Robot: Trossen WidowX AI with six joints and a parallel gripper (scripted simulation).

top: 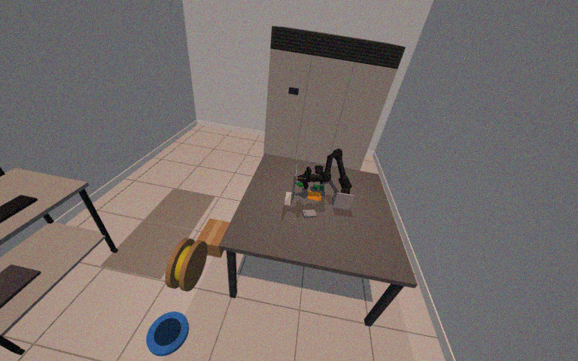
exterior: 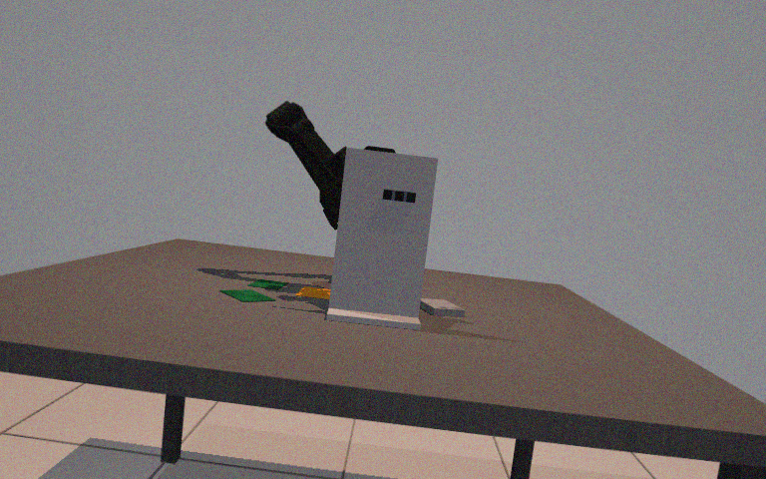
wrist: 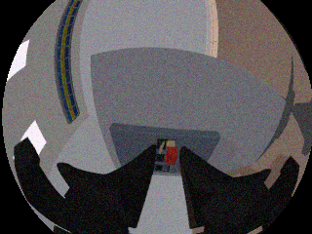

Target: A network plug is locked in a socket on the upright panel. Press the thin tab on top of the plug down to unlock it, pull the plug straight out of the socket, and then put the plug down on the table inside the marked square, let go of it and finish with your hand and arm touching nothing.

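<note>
Right now my gripper tip is 1 cm short of the network plug. The rest, counted from my gripper tip: orange square (23 cm below, 19 cm behind, 9 cm to the right); grey block (23 cm below, 15 cm to the left, 13 cm behind); grey panel (9 cm below, 3 cm ahead, 1 cm to the left).
</note>
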